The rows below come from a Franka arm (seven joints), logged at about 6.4 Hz.
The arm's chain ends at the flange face. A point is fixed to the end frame.
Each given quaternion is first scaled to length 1.
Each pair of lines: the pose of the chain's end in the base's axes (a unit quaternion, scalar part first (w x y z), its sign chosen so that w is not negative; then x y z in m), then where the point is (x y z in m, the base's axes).
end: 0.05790, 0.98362, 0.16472, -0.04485, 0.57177, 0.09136, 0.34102
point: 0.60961 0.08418 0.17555
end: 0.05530, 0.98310, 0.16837, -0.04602, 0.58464, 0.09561, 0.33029
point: 0.62193 0.08952 0.16465
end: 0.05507, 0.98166, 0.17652, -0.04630, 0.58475, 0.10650, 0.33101
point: 0.62185 0.10118 0.16531
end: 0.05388, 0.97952, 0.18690, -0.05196, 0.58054, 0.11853, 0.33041
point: 0.61561 0.11412 0.16424
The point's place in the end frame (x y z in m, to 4 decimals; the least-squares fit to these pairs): 0.0511 0.0028 0.1620
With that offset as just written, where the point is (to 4 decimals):
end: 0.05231, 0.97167, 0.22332, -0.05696, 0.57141, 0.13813, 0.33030
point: 0.6042 0.1369 0.1636
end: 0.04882, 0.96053, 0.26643, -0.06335, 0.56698, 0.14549, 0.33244
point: 0.5964 0.1483 0.1651
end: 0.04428, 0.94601, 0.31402, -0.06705, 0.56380, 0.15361, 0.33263
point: 0.5900 0.1610 0.1649
